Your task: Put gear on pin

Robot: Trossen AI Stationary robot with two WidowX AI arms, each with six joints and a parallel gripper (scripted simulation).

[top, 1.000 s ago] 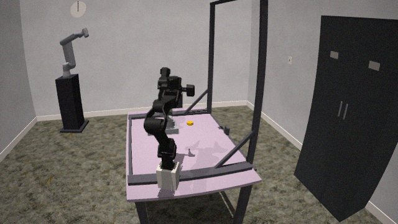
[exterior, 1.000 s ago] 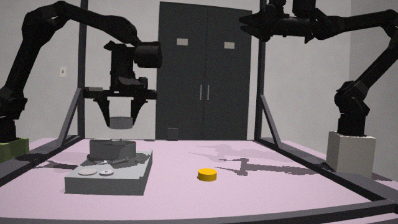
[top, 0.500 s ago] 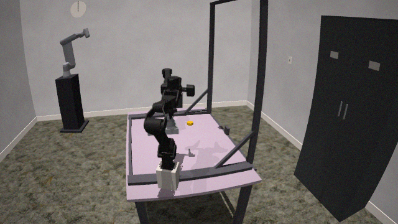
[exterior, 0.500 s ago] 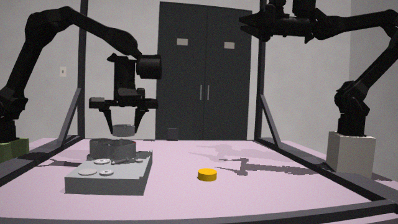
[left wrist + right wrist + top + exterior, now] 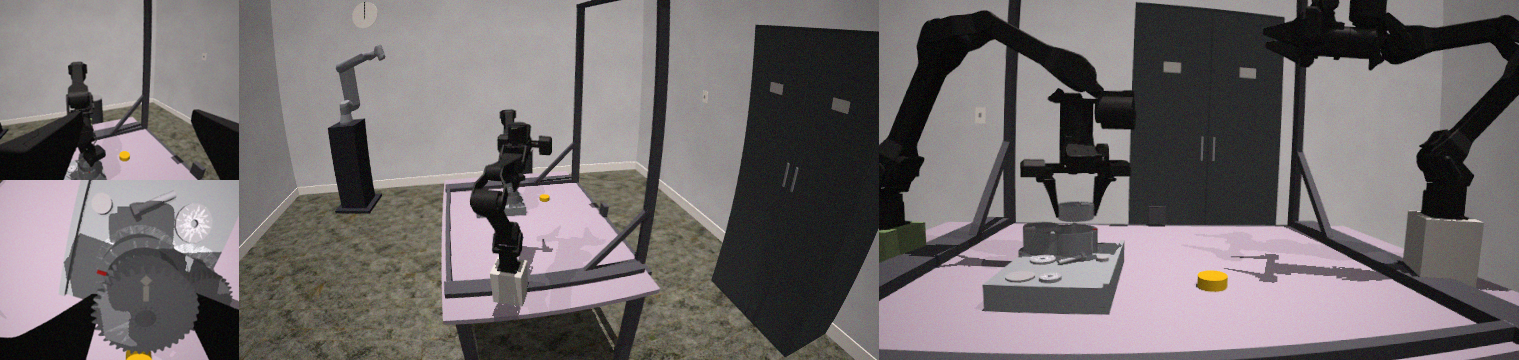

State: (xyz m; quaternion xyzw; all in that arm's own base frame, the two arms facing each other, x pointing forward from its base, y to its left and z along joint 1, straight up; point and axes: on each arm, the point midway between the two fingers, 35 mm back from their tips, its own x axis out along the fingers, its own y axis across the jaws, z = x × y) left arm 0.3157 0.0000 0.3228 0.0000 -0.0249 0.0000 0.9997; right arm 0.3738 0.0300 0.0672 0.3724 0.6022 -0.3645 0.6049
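Right now the gear is 2 cm below my right hand. From my right hand the other things lie so: pin (6 cm ahead, 2 cm to the left, 9 cm below).
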